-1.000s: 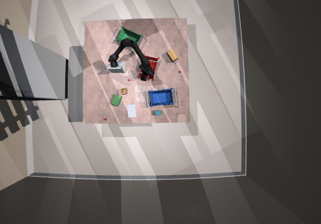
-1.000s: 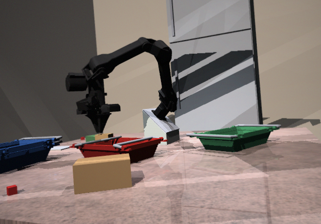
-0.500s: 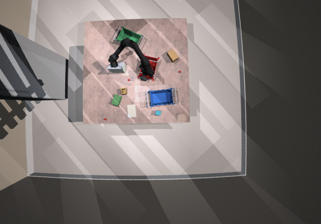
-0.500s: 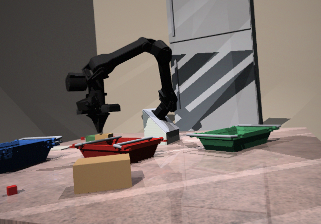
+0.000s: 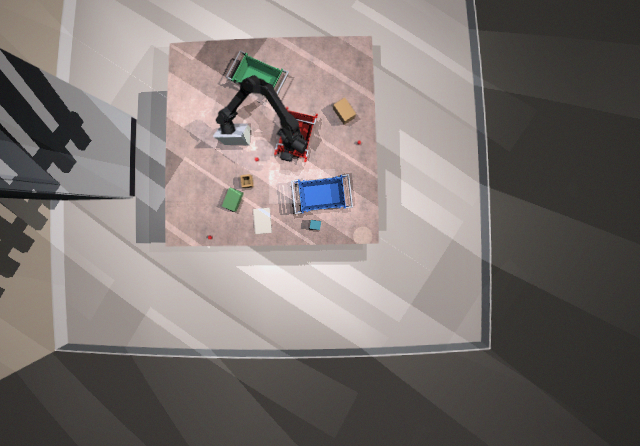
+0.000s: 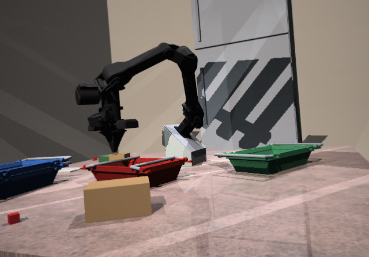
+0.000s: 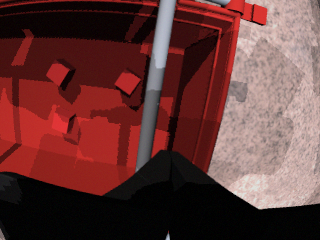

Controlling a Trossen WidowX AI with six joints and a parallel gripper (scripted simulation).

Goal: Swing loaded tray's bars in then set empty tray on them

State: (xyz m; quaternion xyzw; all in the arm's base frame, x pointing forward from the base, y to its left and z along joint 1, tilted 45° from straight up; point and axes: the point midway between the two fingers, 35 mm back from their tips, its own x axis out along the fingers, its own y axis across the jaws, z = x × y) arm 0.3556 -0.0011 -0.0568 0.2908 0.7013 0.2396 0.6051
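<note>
Now: the green tray 42 cm to the left of my gripper tip, 27 cm behind it and 4 cm below it. The rest, counted from my gripper tip: white card: 43 cm to the right, 13 cm behind, 9 cm below; then small tan box: 25 cm behind, 21 cm to the right, 7 cm below; then teal block: 42 cm to the right, 18 cm ahead, 7 cm below.
</note>
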